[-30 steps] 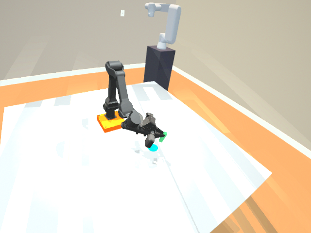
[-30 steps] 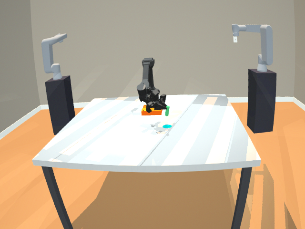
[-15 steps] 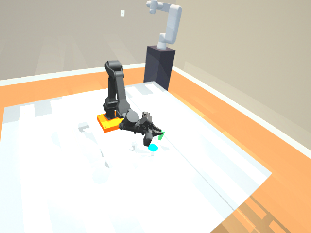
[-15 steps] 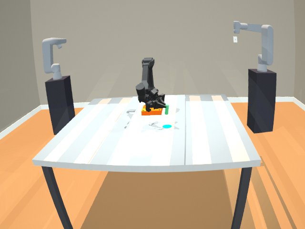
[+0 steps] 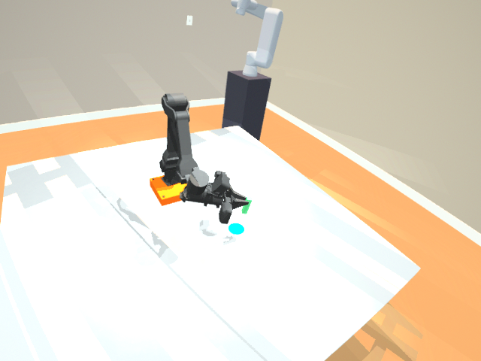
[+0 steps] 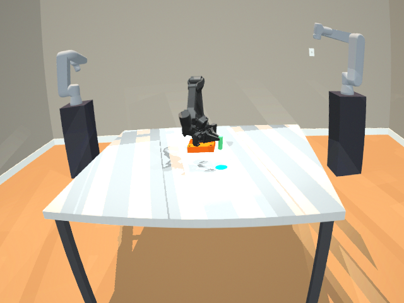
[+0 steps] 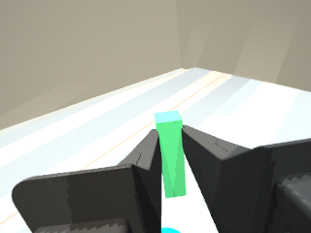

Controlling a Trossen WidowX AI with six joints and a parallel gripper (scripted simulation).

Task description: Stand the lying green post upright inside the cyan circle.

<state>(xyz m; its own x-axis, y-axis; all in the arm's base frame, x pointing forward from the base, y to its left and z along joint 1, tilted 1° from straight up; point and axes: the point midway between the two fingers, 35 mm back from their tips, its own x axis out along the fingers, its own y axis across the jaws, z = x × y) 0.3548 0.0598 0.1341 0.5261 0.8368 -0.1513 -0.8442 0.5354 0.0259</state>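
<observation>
Right now the cyan circle is 3 cm behind my gripper tip and 16 cm below it. Round my gripper tip: green post 2 cm below.
</observation>
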